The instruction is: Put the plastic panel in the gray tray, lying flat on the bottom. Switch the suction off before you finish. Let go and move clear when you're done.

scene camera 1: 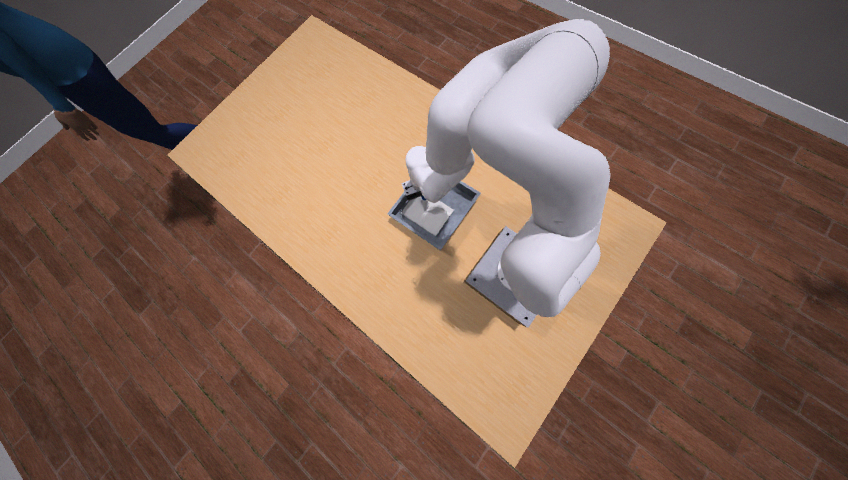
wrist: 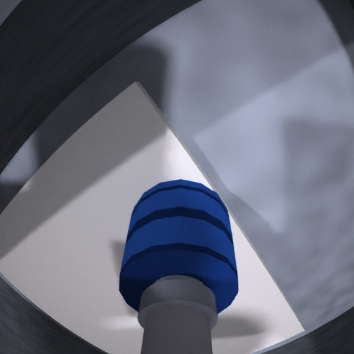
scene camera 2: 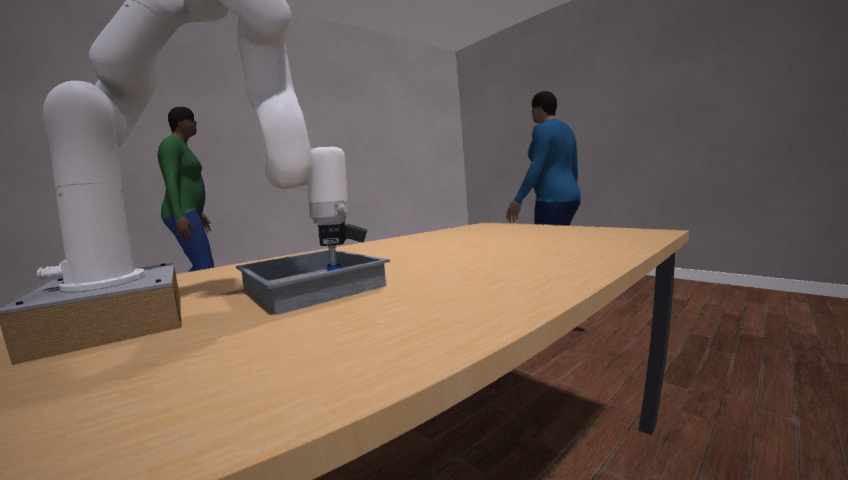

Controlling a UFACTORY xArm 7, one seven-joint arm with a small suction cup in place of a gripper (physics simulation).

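Pixels of known places: arm's base, link origin: (scene camera 2: 104, 282).
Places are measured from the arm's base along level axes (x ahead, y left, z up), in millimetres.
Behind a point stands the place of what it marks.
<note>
The plastic panel (scene camera 1: 425, 220) @(x 344, y 14, z -61 mm) (wrist: 75, 210) is a thin, pale grey-white sheet. It is roughly level and low inside the gray tray (scene camera 1: 415, 234) @(x 337, y 78, z -25 mm) (scene camera 2: 330, 289) @(x 339, y -160, z -54 mm) (wrist: 225, 65), below the rim, toward one side. Whether its underside touches the tray bottom cannot be told. My gripper (scene camera 2: 333, 267) (wrist: 180, 240), a blue suction cup, points straight down and is pressed on the panel's top, near one long edge. In scene camera 1 the wrist partly covers the cup. In scene camera 2 the tray's near wall hides most of the panel.
The robot's base plate (scene camera 1: 487, 261) @(x 92, y 26, z -1 mm) (scene camera 2: 89, 321) @(x -13, y -100, z -37 mm) stands close beside the tray on the wooden table (scene camera 1: 285, 148) @(x 1005, y 85, z -74 mm) (scene camera 2: 452, 321) @(x 400, y -380, z -74 mm). Bare tray floor shows beside the panel. A person in blue (scene camera 1: 53, 53) (scene camera 2: 553, 160) and a person in green (scene camera 2: 181, 172) stand beyond the table.
</note>
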